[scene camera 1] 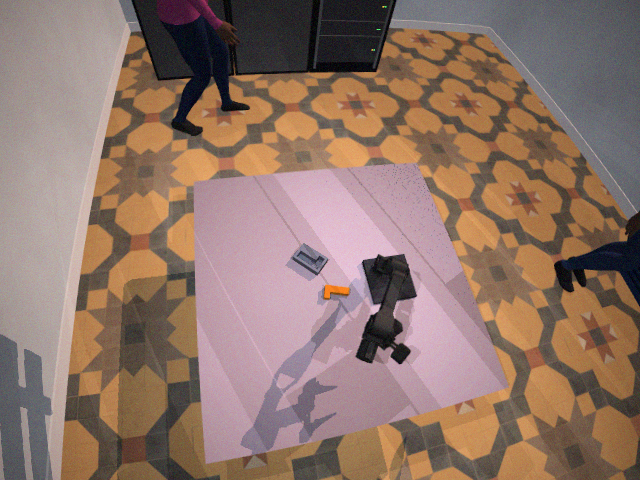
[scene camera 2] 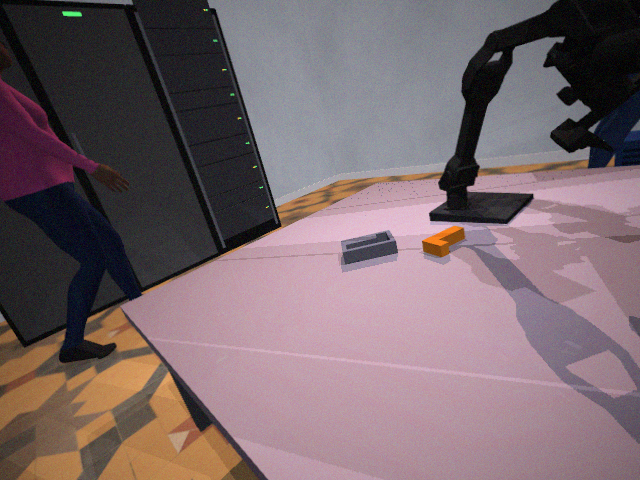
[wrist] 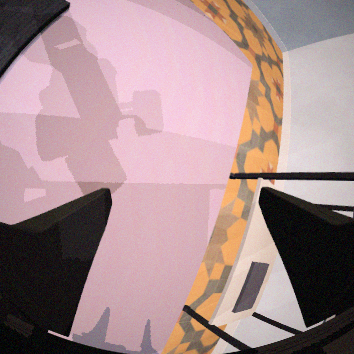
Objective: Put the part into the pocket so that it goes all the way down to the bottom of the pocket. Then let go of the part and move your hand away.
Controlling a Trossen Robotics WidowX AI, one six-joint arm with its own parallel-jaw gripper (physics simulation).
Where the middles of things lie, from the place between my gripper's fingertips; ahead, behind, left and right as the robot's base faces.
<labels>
The orange L-shaped part (scene camera 2: 438, 244) is 34 cm to the right of my hand, 18 cm below it and 6 cm ahead of it. From my hand the other things lie so: grey pocket block (scene camera 2: 383, 243) 52 cm to the right, 18 cm below, 12 cm ahead.
</labels>
